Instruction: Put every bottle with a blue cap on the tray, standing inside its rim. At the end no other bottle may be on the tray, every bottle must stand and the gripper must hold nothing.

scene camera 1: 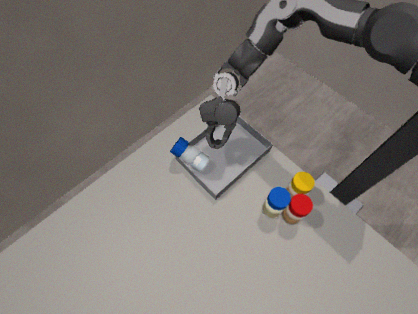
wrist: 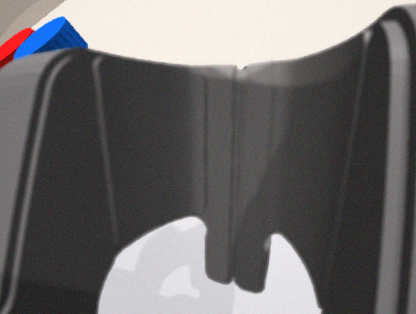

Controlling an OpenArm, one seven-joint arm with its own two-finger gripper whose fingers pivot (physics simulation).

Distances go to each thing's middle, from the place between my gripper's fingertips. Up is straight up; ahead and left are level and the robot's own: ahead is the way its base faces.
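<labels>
Grey tray (wrist: 168, 263): 8 cm below my hand, 3 cm behind it.
</labels>
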